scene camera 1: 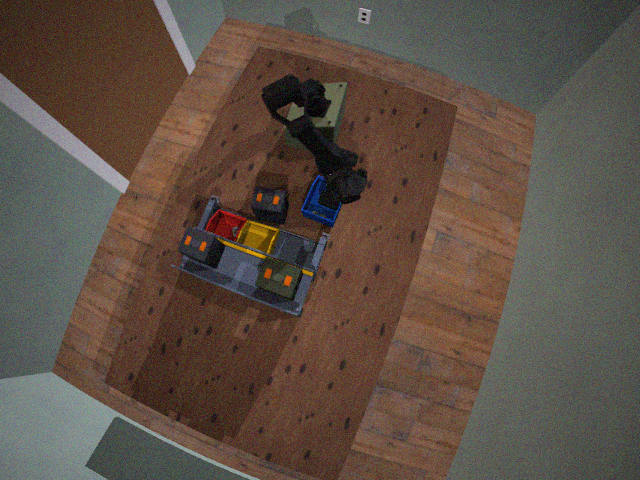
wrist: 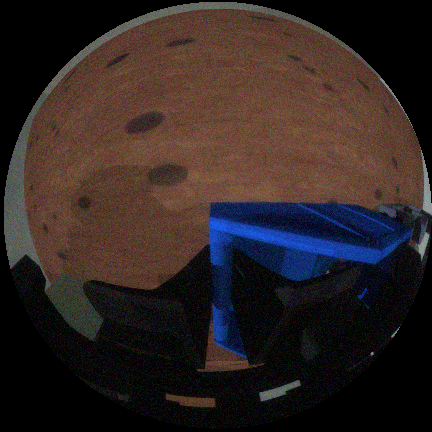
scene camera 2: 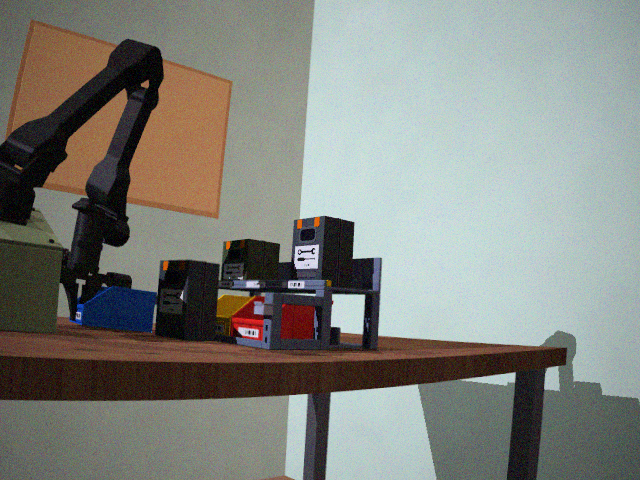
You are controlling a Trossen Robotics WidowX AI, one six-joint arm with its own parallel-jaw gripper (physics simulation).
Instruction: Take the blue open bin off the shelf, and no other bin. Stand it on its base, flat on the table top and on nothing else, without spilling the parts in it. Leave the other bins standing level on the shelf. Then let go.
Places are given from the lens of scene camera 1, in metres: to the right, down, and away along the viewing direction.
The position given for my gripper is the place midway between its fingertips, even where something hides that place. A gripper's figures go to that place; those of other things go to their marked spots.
my gripper (scene camera 1: pixel 338 187): 0.06, -0.17, 1.18
blue bin (scene camera 1: pixel 311 203): -0.03, -0.12, 1.17
yellow bin (scene camera 1: pixel 262 237): -0.18, -0.01, 1.14
